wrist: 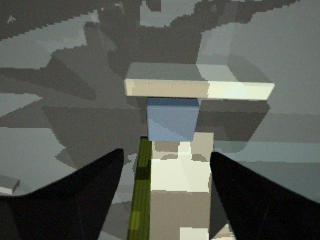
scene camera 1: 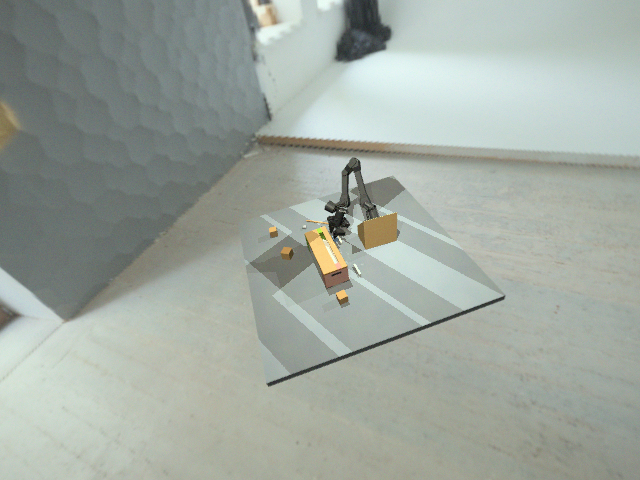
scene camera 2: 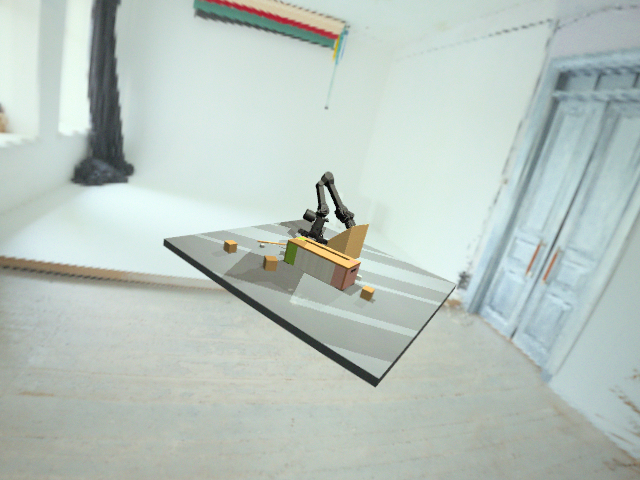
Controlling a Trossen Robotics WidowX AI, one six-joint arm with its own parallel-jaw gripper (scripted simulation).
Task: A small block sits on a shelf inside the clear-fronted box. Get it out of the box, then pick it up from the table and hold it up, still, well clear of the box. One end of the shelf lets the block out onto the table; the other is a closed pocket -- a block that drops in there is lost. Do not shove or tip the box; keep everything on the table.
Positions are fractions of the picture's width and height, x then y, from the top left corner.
long tan box: wrist 0.54, 0.77; scene camera 1 0.52, 0.56; scene camera 2 0.53, 0.57
